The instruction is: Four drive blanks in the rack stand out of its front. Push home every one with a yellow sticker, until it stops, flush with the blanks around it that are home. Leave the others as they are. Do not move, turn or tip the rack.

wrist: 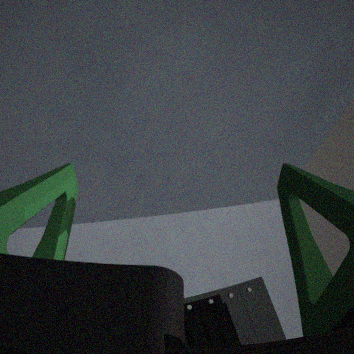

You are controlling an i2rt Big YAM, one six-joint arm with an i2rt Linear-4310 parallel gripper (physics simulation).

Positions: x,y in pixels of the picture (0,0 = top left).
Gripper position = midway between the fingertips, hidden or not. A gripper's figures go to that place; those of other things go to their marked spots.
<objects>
The gripper [177,174]: 13 cm from the lens. A dark rack [244,310] is 59 cm from the lens.
</objects>
